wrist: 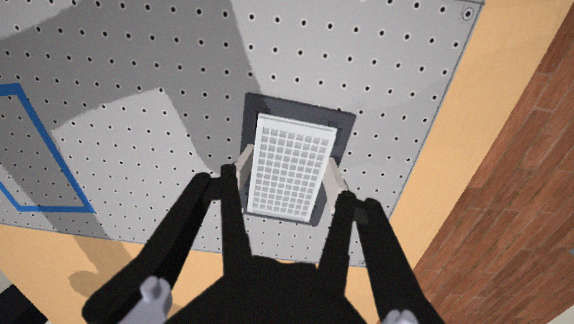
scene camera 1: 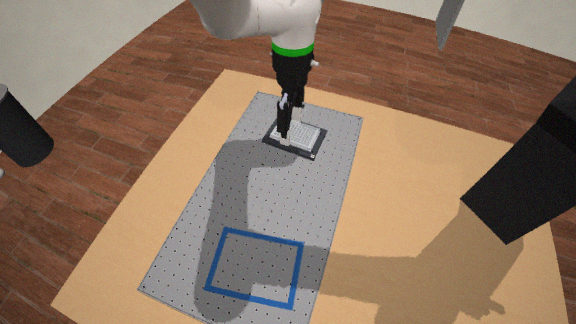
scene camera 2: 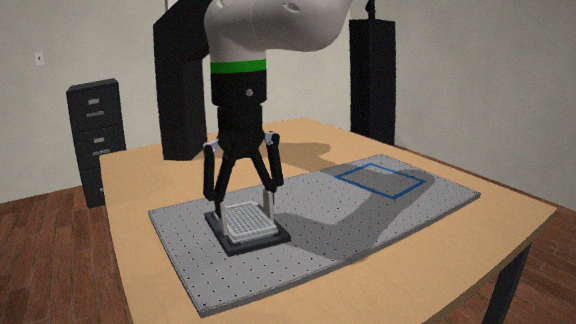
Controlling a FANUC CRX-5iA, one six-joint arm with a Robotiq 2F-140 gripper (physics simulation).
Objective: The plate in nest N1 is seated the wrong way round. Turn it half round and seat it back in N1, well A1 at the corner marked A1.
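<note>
A light grey well plate (scene camera 1: 306, 136) (scene camera 2: 250, 220) (wrist: 290, 195) lies level in the dark nest (scene camera 1: 302, 153) (scene camera 2: 257, 244) (wrist: 345, 125). Whether it is slightly raised cannot be told. My gripper (scene camera 1: 291, 132) (scene camera 2: 248, 225) (wrist: 289, 161) points down and is shut on the plate, with one pale finger pad against each long side. In scene camera 1, a small white mark (scene camera 1: 312, 156) shows at one nest corner. Lettering on plate and nest is too small to read. The fingers hide parts of the plate's sides.
The nest stands near one end of the perforated grey board (scene camera 1: 270, 200) (scene camera 2: 180, 250) (wrist: 310, 40) on the wooden table (scene camera 1: 400, 200) (wrist: 470, 100). A blue rectangle outline (scene camera 1: 297, 272) (scene camera 2: 410, 190) (wrist: 53, 145) marks the board's other end. A black column (scene camera 1: 530, 175) (scene camera 2: 180, 100) rises beside the board.
</note>
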